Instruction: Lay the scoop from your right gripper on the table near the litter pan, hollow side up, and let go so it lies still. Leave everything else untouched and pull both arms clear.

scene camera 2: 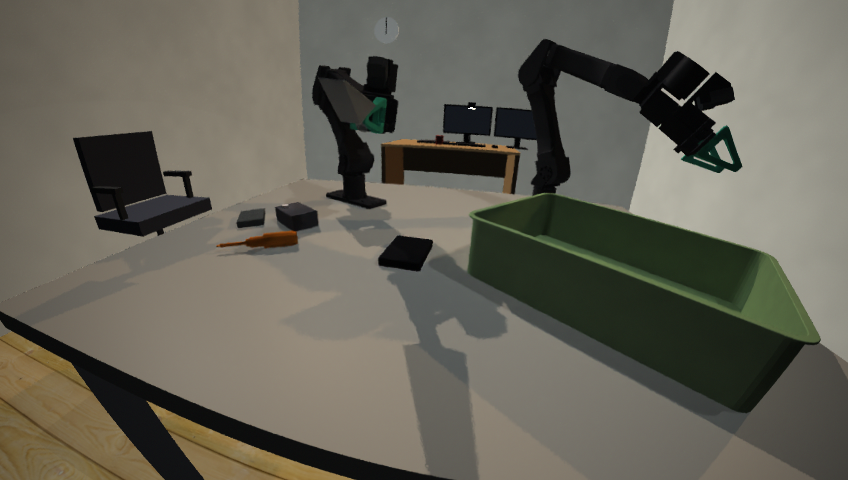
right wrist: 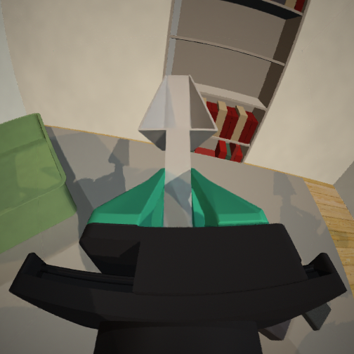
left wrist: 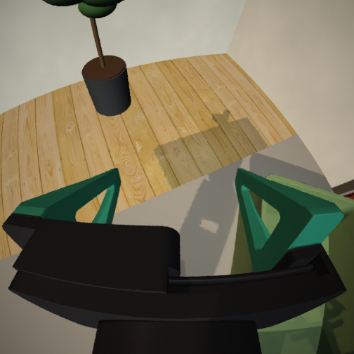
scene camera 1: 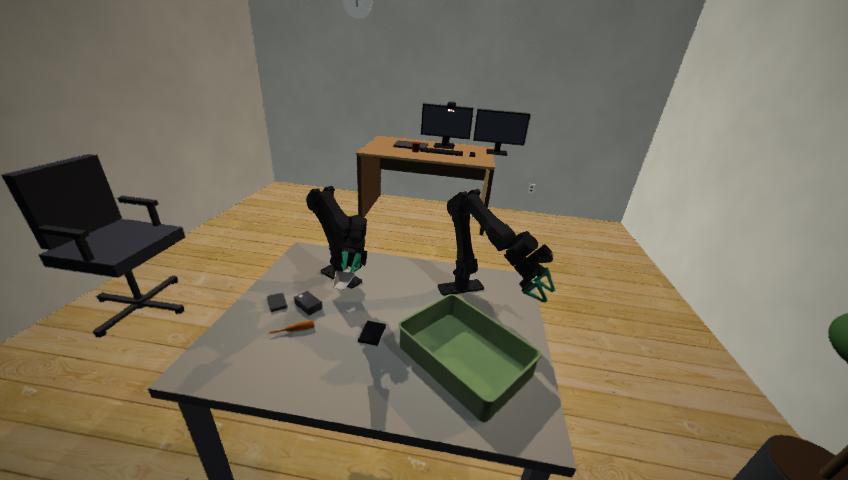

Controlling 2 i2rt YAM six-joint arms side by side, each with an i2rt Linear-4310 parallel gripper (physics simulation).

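Pixels of known places: left gripper, between the fingertips: (scene camera 2: 729, 170) (scene camera 1: 549, 296); right gripper, between the fingertips: (scene camera 1: 346, 273); left arm's base, origin of its link: (scene camera 1: 460, 287); right arm's base, origin of its link: (scene camera 2: 354, 200).
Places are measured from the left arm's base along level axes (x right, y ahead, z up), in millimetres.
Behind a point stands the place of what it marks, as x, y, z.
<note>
The pale grey scoop (scene camera 1: 343, 280) {516, 164, 228} (scene camera 2: 349, 102) {516, 226, 249} (right wrist: 177, 112) is held by its handle in my right gripper (scene camera 1: 351, 262) {501, 124, 228} (scene camera 2: 374, 118) {501, 124, 228} (right wrist: 177, 174), which is shut on it. The scoop is in the air above the table (scene camera 1: 267, 380) {765, 314, 0} (scene camera 2: 208, 356) {688, 394, 0}, in front of the right arm's base. In the right wrist view its blade points away from the fingers; which way the hollow faces is hard to tell. The green litter pan (scene camera 1: 437, 371) {266, 442, 44} (scene camera 2: 595, 309) {261, 452, 39} (right wrist: 30, 185) stands on the table, apart from the scoop. My left gripper (scene camera 1: 543, 292) {-158, 358, 199} (scene camera 2: 729, 168) {-158, 358, 199} (left wrist: 177, 174) is open and empty, raised beyond the pan's far side.
A black flat block (scene camera 1: 371, 333) {431, 205, 15} (scene camera 2: 405, 252) {433, 212, 15} lies between the pan and an orange screwdriver (scene camera 1: 300, 327) {670, 123, 20} (scene camera 2: 270, 239) {671, 124, 20}. A dark box (scene camera 1: 308, 302) {640, 9, 36} (scene camera 2: 296, 215) {632, 38, 36} and a small dark grey block (scene camera 1: 276, 302) {758, -44, 15} (scene camera 2: 251, 217) {751, -35, 15} lie behind the screwdriver, near the right arm's base.
</note>
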